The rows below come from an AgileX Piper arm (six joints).
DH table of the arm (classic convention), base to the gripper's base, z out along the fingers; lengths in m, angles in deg. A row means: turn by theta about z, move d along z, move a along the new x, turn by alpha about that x. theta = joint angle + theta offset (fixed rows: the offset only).
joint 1: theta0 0  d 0.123  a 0  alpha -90
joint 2: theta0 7.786  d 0  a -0.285  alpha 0
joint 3: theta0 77.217  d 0  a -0.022  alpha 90
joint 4: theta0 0  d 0.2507  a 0  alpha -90
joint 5: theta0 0  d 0  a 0  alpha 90
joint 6: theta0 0  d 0.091  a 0  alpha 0
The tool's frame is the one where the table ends.
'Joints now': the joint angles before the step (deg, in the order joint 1, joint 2, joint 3, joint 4, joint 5, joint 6). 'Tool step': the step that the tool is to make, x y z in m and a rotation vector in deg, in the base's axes. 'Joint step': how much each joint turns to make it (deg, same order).
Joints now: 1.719 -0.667 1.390 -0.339 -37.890 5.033
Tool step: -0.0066 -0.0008 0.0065 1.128 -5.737 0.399
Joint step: -0.040 -0.095 -0.020 0.570 -5.653 0.552
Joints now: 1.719 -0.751 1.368 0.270 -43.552 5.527
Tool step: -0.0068 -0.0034 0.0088 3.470 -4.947 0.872
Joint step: 0.022 -0.060 -0.887 2.712 -4.085 0.955
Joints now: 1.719 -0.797 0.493 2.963 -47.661 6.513
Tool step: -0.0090 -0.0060 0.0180 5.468 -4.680 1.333
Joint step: 0.007 -0.006 -3.309 4.726 -1.460 1.083
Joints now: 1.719 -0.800 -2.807 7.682 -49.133 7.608
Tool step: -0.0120 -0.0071 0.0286 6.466 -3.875 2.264
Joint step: -0.013 0.356 -6.287 6.142 2.002 0.798
